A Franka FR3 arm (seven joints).
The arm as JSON. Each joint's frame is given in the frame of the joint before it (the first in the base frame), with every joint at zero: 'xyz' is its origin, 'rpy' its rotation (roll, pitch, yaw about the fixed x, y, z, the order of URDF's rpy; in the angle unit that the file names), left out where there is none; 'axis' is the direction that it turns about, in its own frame. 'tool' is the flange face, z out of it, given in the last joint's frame.
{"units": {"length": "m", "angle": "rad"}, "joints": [
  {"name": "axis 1", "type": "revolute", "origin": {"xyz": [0.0, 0.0, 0.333], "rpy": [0.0, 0.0, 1.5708]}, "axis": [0.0, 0.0, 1.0]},
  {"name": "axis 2", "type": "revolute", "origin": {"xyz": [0.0, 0.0, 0.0], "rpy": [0.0, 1.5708, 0.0]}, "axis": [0.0, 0.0, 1.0]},
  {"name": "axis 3", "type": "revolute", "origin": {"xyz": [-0.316, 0.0, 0.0], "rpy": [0.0, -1.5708, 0.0]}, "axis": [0.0, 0.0, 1.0]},
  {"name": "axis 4", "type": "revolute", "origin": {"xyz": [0.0, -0.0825, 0.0], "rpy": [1.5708, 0.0, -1.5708]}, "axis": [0.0, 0.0, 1.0]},
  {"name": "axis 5", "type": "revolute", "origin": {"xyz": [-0.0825, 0.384, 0.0], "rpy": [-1.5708, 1.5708, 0.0]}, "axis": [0.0, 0.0, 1.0]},
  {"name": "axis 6", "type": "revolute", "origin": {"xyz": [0.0, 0.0, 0.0], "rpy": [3.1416, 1.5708, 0.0]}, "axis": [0.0, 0.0, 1.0]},
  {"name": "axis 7", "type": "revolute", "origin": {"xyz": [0.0, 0.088, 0.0], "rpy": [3.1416, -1.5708, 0.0]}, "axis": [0.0, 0.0, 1.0]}
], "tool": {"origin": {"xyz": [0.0, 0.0, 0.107], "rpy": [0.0, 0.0, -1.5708]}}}
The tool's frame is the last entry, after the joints.
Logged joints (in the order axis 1, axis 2, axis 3, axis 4, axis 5, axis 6, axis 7), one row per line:
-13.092 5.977 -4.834 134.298 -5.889 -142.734 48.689
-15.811 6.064 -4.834 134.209 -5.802 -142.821 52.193
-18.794 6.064 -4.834 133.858 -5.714 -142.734 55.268
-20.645 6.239 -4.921 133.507 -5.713 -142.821 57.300
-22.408 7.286 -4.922 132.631 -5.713 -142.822 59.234
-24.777 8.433 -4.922 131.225 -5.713 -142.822 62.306
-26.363 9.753 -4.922 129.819 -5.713 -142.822 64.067
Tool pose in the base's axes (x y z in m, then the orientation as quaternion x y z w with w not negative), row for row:
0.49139 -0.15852 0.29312 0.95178 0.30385 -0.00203 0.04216
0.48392 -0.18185 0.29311 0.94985 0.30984 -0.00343 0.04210
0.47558 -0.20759 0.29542 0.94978 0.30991 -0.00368 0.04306
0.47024 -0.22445 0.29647 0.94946 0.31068 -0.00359 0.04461
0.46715 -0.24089 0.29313 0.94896 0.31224 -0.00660 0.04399
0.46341 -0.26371 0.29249 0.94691 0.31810 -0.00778 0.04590
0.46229 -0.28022 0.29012 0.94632 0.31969 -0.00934 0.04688
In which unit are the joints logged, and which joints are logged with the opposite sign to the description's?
The joints are logged in degrees. Opposite sign: axis 4, axis 6, axis 7.
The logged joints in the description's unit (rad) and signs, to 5 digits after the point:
-0.22850 0.10432 -0.08437 -2.34394 -0.10278 2.49118 -0.84978
-0.27595 0.10584 -0.08437 -2.34239 -0.10126 2.49270 -0.91094
-0.32802 0.10584 -0.08437 -2.33626 -0.09973 2.49118 -0.96461
-0.36032 0.10889 -0.08589 -2.33014 -0.09971 2.49270 -1.00007
-0.39109 0.12716 -0.08591 -2.31485 -0.09971 2.49271 -1.03383
-0.43244 0.14718 -0.08591 -2.29031 -0.09971 2.49271 -1.08744
-0.46012 0.17022 -0.08591 -2.26577 -0.09971 2.49271 -1.11818

